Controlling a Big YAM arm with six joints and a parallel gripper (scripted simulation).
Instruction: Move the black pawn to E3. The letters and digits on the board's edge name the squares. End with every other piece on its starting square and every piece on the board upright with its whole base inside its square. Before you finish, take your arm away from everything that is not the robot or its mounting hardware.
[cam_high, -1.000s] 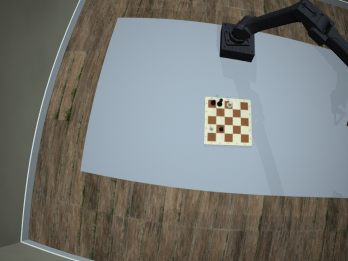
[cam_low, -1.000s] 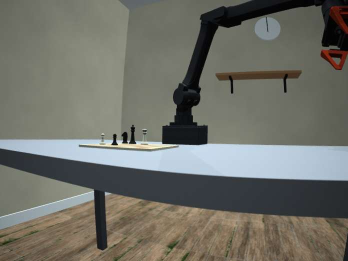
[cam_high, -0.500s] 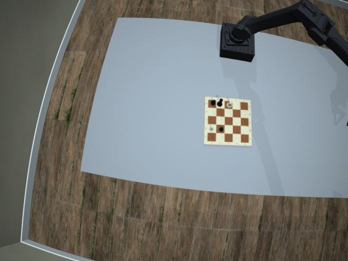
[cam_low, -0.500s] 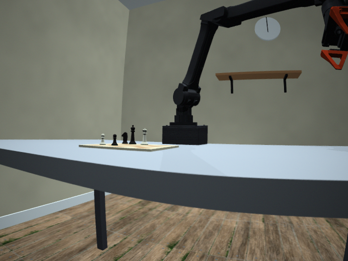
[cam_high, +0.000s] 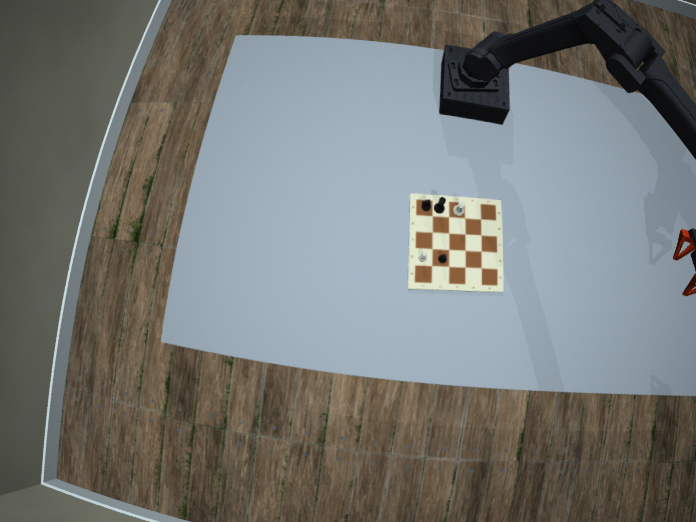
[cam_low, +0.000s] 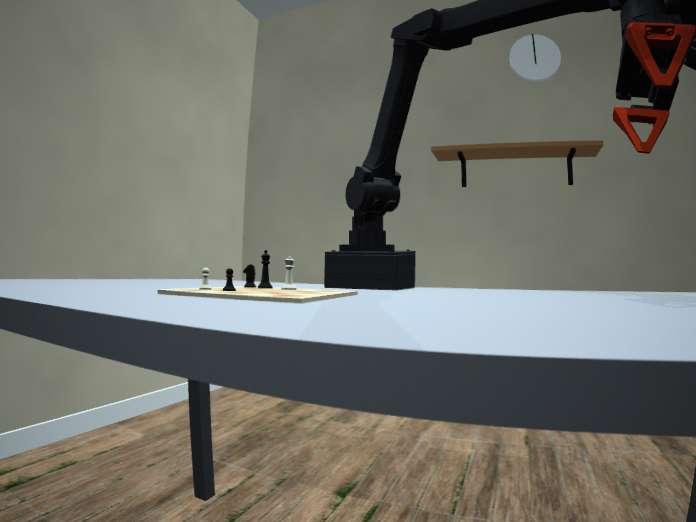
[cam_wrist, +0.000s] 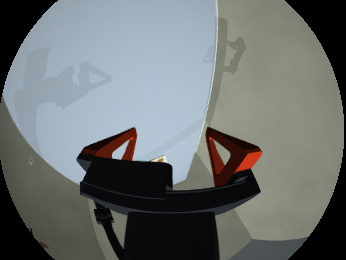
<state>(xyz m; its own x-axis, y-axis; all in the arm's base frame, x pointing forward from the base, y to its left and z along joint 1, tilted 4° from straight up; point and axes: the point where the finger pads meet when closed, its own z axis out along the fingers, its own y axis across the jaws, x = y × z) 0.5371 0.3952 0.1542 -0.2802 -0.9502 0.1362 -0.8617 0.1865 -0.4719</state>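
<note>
My gripper is now 110 mm past the black pawn, 520 mm to the left of it and 190 mm above it. Round my hand: white pawn: 120 mm behind, 560 mm to the right, 190 mm below; tall white piece: 220 mm behind, 470 mm to the right, 170 mm below; chessboard: 150 mm behind, 480 mm to the right, 200 mm below.
</note>
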